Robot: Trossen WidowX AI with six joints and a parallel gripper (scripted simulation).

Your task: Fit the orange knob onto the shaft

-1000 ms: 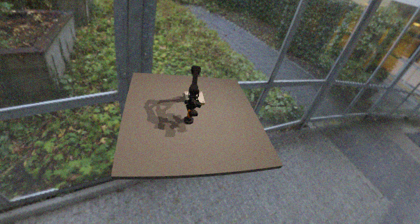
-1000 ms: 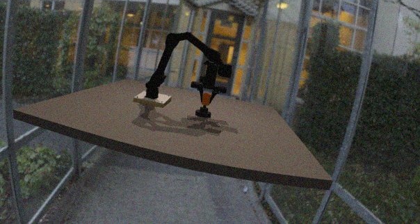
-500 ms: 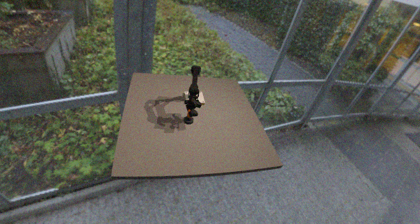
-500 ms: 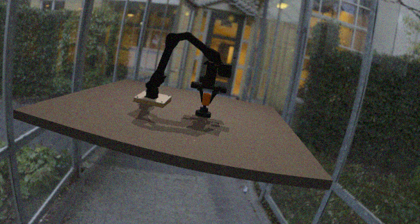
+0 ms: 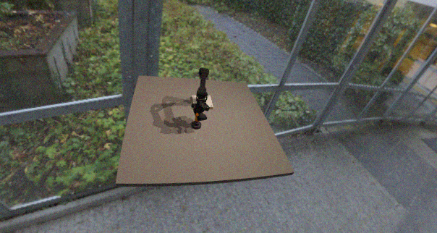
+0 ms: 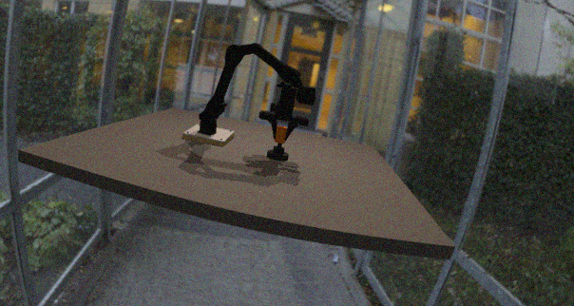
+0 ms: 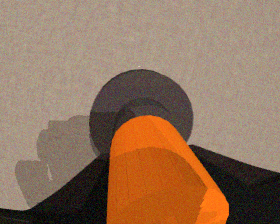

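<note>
Right now my gripper tip is 4 cm above the dark round pedestal. From my gripper tip the other things lie so: orange knob: 2 cm above.
</note>
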